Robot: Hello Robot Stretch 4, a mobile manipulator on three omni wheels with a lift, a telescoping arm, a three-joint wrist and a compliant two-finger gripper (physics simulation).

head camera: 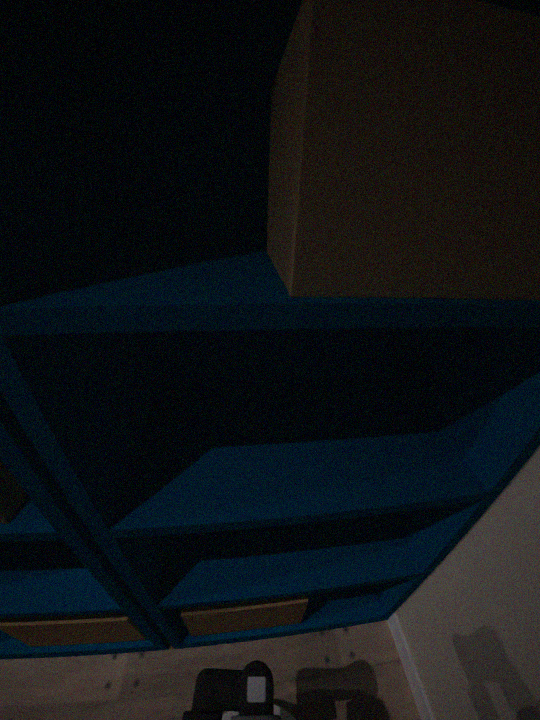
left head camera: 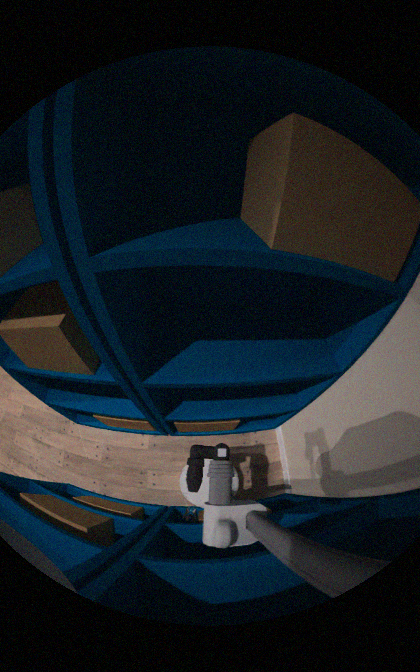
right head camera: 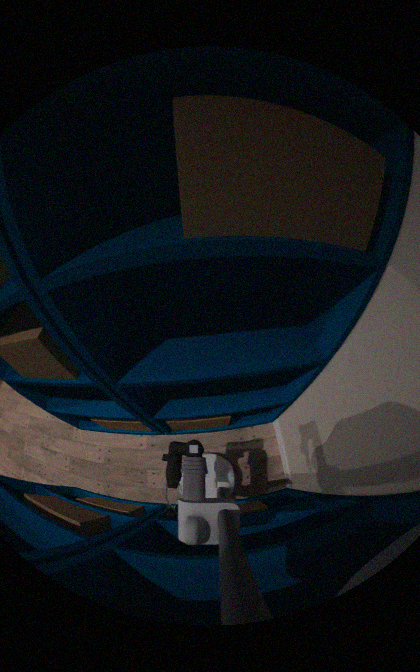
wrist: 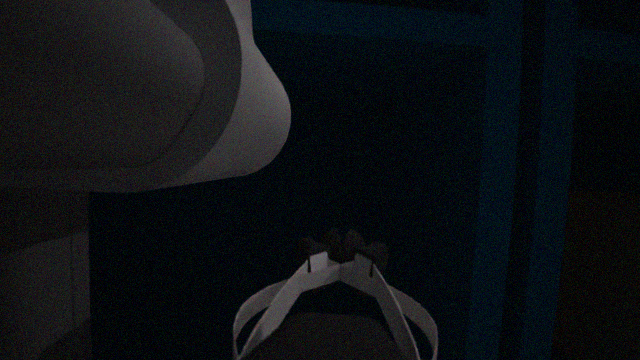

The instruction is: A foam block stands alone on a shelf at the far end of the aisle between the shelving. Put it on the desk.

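Places are measured from the robot's base along level axes (x ahead, y left, z up), in centimetres.
Where they show: gripper, between the fingertips: (wrist: 342, 249).
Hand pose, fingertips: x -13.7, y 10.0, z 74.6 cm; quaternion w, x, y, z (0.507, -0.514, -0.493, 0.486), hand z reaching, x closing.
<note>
After its pixels a point has its place.
My gripper (wrist: 342, 249) @(x -13.7, y 10.0, z 74.6 cm) is shut in the wrist view. Its pale fingers bow together and the dark fingertips meet, with no block seen between them. In the left head view the gripper (left head camera: 190, 513) is small and partly hidden, beside the arm and near the lower shelving; it also shows in the right head view (right head camera: 171, 510). The foam block does not show in these views, and neither does the desk. A blue shelf (head camera: 325, 476) @(x 49.6, y -15.7, z 96.3 cm) (left head camera: 260, 360) (right head camera: 225, 355) of the upper shelving holds no visible object. The picture is very dark.
Large cardboard boxes (head camera: 418, 151) @(x 42.7, y -15.2, z 157.5 cm) (left head camera: 340, 200) (right head camera: 280, 170) stand on a higher shelf. Flat boxes (left head camera: 207, 425) lie low down. A second shelving row (left head camera: 200, 575) (right head camera: 200, 570) is close behind the arm. A pale wall (head camera: 494, 569) @(x 35.4, y -60.0, z 76.0 cm) (left head camera: 370, 380) closes the right side. A blue post (wrist: 500, 200) @(x -24.3, y 26.2, z 77.8 cm) stands near the gripper.
</note>
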